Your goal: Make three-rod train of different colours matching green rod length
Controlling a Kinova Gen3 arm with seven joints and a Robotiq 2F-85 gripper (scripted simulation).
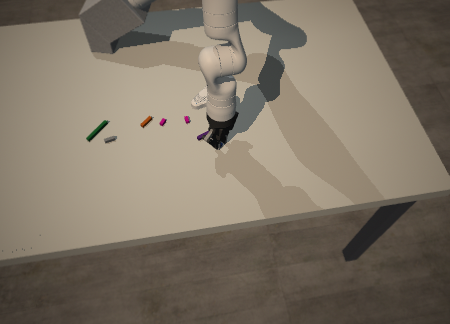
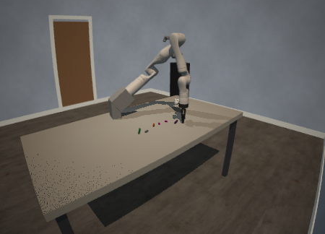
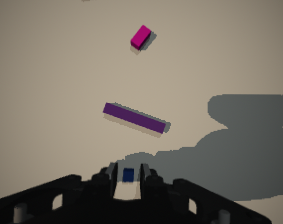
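Now: the blue rod 2 cm below my hand. The rest, counted from my hand: orange rod: 22 cm to the right, 8 cm behind, 2 cm below; then grey rod: 32 cm to the right, 2 cm below, 1 cm behind; then purple rod: 4 cm to the right, 4 cm behind, 2 cm below.
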